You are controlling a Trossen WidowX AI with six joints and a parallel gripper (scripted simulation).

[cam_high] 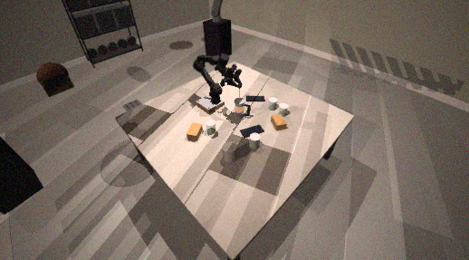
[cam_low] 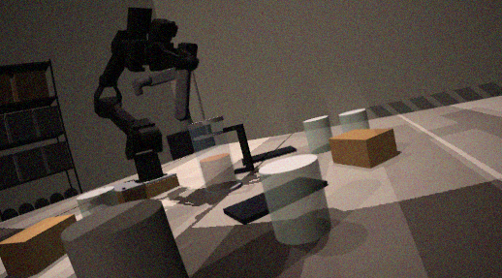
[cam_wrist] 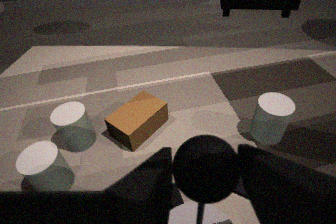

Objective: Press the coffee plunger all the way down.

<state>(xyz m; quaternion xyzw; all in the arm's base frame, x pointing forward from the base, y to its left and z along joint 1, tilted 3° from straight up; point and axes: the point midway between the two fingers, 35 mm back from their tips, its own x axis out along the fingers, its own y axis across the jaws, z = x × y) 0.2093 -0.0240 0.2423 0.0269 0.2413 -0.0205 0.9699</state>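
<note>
Right now my gripper tip is 1 cm short of the glass coffee press and 13 cm above it.
</note>
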